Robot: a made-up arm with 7 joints.
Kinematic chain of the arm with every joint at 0, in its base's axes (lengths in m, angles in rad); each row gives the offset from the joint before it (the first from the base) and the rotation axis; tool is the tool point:
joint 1: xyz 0 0 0.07 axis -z
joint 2: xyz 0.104 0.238 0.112 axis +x
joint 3: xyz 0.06 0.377 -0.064 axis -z
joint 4: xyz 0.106 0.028 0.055 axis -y
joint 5: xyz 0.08 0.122 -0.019 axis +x
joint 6: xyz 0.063 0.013 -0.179 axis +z
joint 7: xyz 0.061 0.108 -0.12 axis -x
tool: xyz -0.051 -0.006 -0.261
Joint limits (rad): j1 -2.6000..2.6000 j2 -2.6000..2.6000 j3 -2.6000..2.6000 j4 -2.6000..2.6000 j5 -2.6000..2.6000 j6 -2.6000..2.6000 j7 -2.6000..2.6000
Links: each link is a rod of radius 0.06 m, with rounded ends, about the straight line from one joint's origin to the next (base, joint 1, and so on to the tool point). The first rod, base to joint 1, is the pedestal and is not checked.
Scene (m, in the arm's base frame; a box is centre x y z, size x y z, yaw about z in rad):
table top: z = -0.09
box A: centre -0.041 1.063 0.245 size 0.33 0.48 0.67 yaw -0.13
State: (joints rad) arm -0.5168 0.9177 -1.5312 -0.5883 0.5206 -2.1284 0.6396
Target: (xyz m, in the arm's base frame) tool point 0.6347 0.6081 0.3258
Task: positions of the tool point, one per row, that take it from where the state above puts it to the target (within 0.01 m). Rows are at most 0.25 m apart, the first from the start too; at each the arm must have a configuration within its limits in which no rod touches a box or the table.
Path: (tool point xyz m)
1: -0.5265 0.5753 0.2646
2: -0.4285 0.5866 0.3288
3: -0.3276 0.5810 0.3802
4: -0.2272 0.5596 0.4197
5: -0.1300 0.5235 0.4484
6: 0.0244 0.6186 0.4485
7: 0.2128 0.6743 0.4291
8: 0.4229 0.6746 0.3881
9: 0.6347 0.6081 0.3258

